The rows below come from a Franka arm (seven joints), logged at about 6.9 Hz.
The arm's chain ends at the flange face. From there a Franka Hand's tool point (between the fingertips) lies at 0.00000 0.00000 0.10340 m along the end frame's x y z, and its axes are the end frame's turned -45 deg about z.
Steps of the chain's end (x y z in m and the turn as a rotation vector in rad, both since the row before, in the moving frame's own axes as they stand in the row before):
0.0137 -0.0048 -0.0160 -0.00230 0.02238 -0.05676
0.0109 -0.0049 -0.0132 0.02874 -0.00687 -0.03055
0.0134 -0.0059 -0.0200 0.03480 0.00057 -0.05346
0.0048 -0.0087 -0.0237 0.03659 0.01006 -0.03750
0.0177 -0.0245 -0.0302 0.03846 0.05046 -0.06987
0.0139 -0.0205 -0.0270 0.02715 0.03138 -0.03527
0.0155 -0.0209 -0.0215 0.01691 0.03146 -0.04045
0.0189 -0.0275 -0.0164 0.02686 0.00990 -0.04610
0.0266 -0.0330 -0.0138 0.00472 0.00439 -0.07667
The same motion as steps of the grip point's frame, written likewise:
0.0146 0.0081 -0.0160 -0.01745 0.01420 -0.05676
0.0127 0.0016 -0.0132 0.02518 0.01546 -0.03055
0.0162 0.0027 -0.0201 0.02420 0.02501 -0.05346
0.0129 -0.0048 -0.0238 0.01876 0.03299 -0.03750
0.0364 -0.0042 -0.0304 -0.00849 0.06288 -0.06987
0.0286 -0.0044 -0.0271 -0.00299 0.04139 -0.03527
0.0293 -0.0028 -0.0216 -0.01029 0.03420 -0.04045
0.0355 -0.0074 -0.0164 0.01199 0.02599 -0.04610
0.0428 -0.0046 -0.0138 0.00023 0.00644 -0.07667

